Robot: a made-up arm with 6 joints.
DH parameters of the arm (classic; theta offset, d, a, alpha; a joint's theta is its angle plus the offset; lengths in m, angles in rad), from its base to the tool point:
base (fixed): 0 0.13 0 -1.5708
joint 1: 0 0.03 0.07 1.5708
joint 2: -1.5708 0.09 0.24 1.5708
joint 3: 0 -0.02 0.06 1.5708
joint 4: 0 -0.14 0.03 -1.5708
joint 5: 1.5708 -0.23 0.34 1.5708
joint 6: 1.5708 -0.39 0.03 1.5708
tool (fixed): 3.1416 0.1 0 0
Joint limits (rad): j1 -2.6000..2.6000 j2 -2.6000..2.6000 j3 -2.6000..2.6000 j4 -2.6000..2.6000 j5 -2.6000..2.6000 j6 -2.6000..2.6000
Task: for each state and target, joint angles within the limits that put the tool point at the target. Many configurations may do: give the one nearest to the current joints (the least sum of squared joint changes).
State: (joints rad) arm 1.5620 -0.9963 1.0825 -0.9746 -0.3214 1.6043
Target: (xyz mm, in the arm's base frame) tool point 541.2 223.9 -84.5
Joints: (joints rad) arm 1.6322 -0.9162 0.6002 -1.2643 -0.4821 1.1469
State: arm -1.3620 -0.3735 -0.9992 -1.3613 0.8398 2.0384
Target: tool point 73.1 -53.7 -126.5
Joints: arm -1.7695 -0.0624 -0.7361 -1.7644 1.3277 2.0010
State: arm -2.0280 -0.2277 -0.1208 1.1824 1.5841 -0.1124
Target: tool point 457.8 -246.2 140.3
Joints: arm -1.9480 -0.7140 -0.3368 1.4727 2.4278 -0.2094
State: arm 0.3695 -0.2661 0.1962 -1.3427 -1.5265 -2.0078
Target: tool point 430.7 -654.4 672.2
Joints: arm 0.0618 -0.2777 -0.2813 -0.5894 -1.5132 -1.6396
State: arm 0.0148 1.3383 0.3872 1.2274 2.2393 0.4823
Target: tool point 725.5 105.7 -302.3
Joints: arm 0.5620 1.6518 0.8221 1.0400 2.6000 -0.1631
